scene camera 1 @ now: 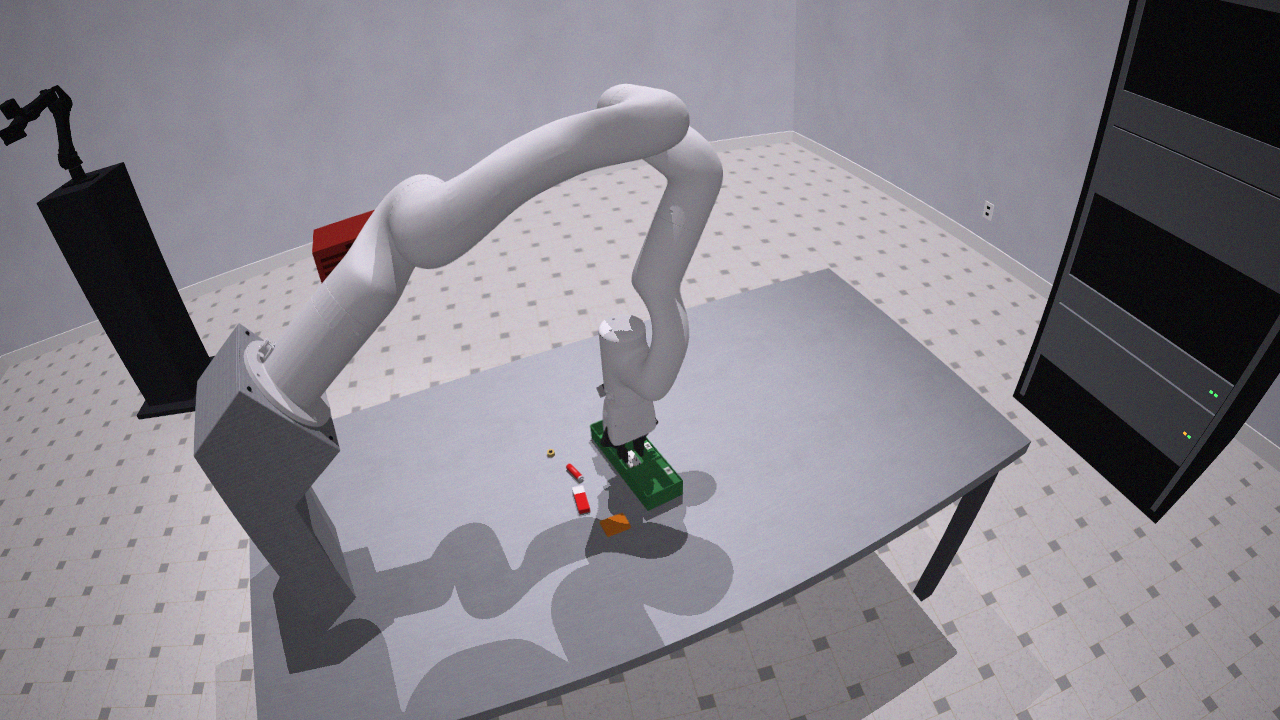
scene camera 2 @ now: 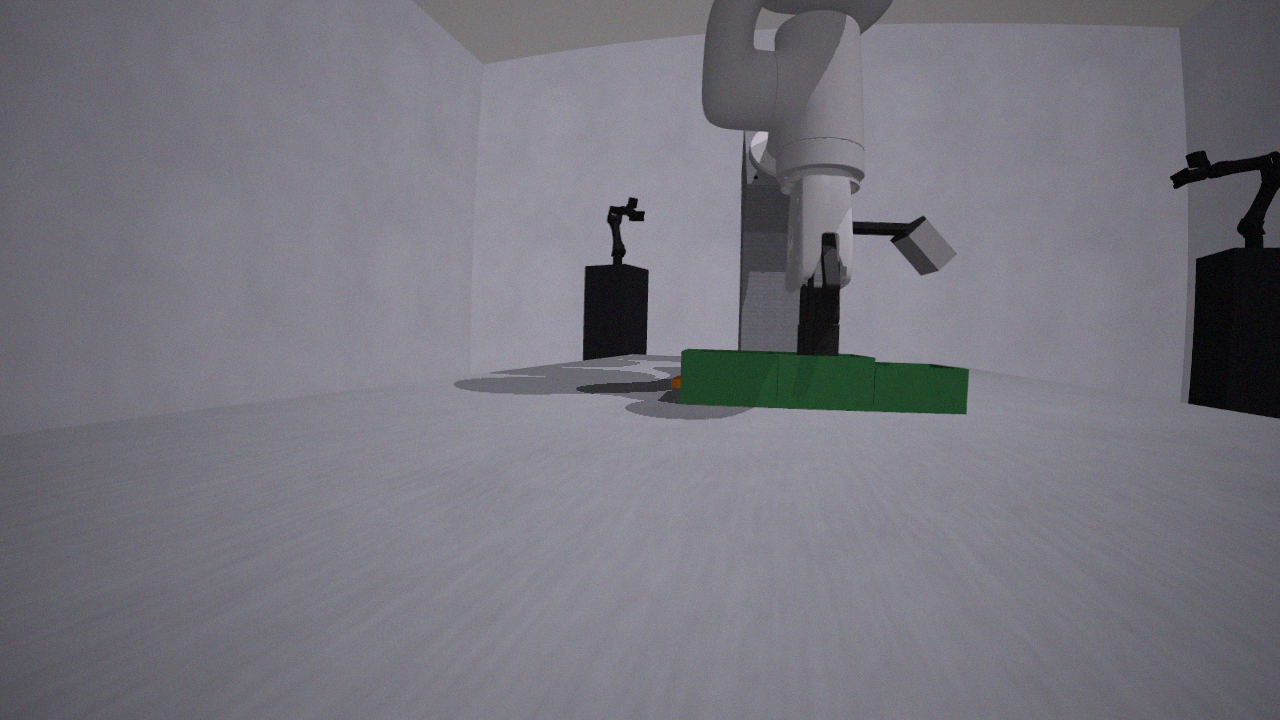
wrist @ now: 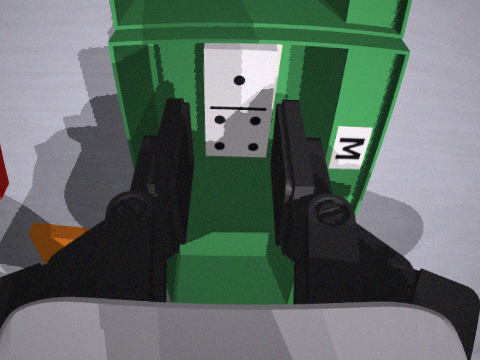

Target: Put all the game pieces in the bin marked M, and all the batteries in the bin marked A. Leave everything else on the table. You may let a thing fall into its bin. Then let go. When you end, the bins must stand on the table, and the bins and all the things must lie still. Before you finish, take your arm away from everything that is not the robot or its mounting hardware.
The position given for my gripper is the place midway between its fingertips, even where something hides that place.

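Orange flat block (wrist: 48, 239). Green bin (scene camera 2: 737, 378), (scene camera 1: 651, 476), (wrist: 230, 194). My gripper (scene camera 2: 816, 366), (scene camera 1: 631, 455), (wrist: 232, 131).
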